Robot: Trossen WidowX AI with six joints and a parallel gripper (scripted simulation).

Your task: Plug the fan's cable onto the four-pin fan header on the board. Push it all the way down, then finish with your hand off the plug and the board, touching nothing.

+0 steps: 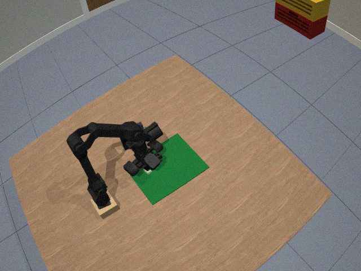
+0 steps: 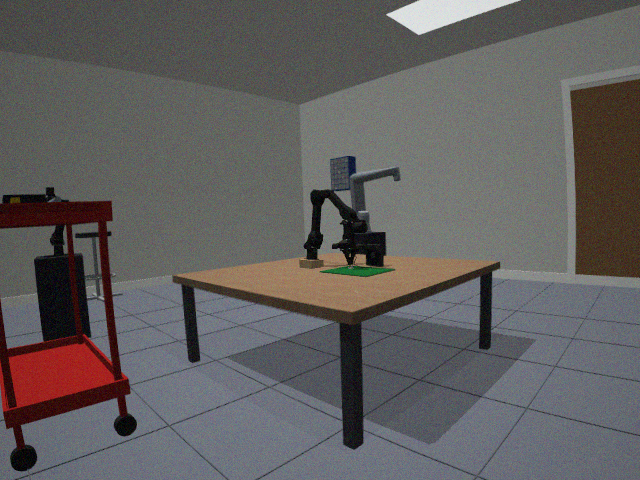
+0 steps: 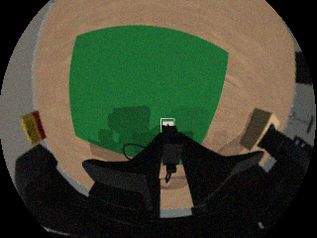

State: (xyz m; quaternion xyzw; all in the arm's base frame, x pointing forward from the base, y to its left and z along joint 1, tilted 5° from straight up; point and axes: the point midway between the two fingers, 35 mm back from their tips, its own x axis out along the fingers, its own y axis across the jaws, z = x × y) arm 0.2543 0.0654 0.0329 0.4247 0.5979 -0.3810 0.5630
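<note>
My gripper tip is now 10 mm to the right of the white four-pin header and 40 mm above it. Round my gripper tip: green board 80 mm ahead, 20 mm to the right, 50 mm below; black plug 10 mm to the left, 10 mm above; black fan 10 mm ahead, 170 mm to the left, 20 mm above.
</note>
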